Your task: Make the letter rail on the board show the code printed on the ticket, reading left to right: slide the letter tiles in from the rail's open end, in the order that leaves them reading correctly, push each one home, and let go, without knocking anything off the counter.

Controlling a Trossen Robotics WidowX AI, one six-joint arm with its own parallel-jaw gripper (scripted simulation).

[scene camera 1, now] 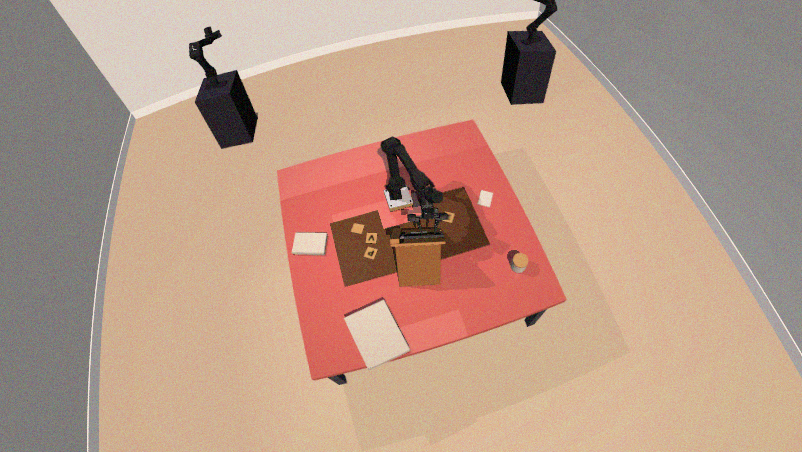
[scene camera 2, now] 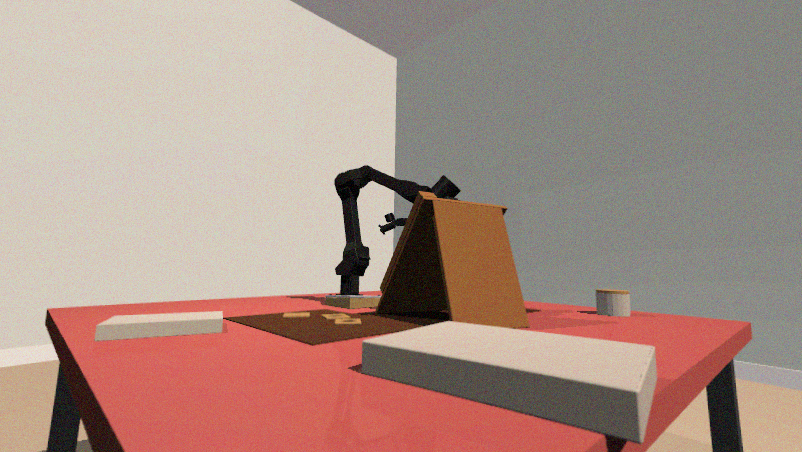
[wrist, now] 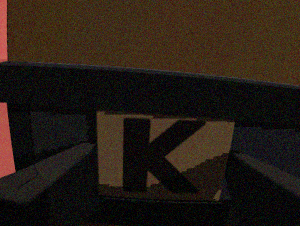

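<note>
My gripper, in sight. White block, visible. Wedge-shaped board, visible. Dark brown mat, visible.
</note>
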